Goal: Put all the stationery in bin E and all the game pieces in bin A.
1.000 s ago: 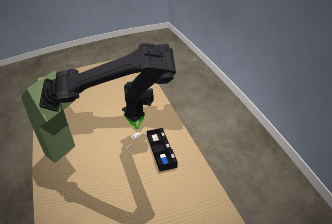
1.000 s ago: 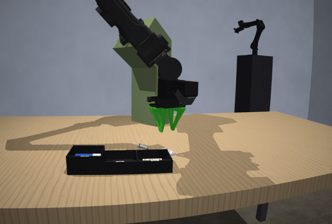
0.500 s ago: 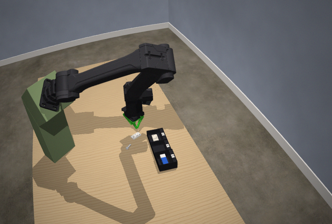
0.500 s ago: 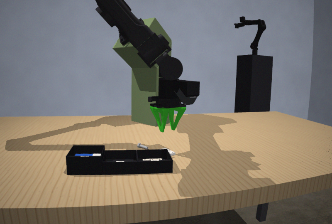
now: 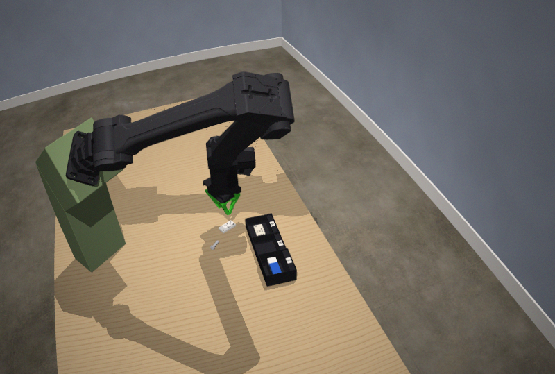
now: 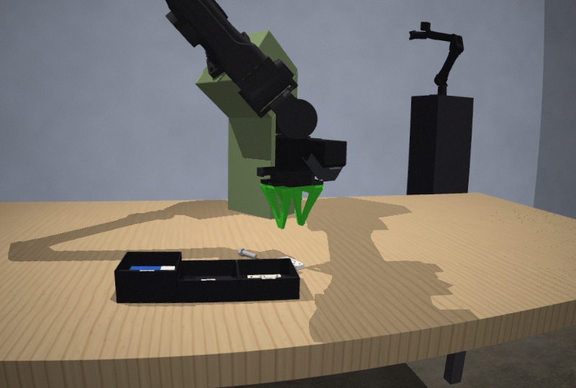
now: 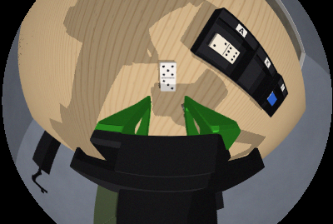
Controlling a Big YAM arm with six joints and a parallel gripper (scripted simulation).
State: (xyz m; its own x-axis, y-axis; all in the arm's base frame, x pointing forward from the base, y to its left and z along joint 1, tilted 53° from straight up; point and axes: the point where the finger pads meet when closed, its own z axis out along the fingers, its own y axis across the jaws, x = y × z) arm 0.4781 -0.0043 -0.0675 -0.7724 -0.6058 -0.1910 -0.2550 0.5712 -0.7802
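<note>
My gripper is now 80 mm short of the white domino, 70 mm to the left of it and 60 mm above it. The rest, counted from my hand: grey bolt: 60 mm behind, 60 mm to the right, 70 mm below; joined black bins: 80 mm ahead, 150 mm to the right, 50 mm below; blue-and-white eraser: 60 mm ahead, 220 mm to the right, 50 mm below.
</note>
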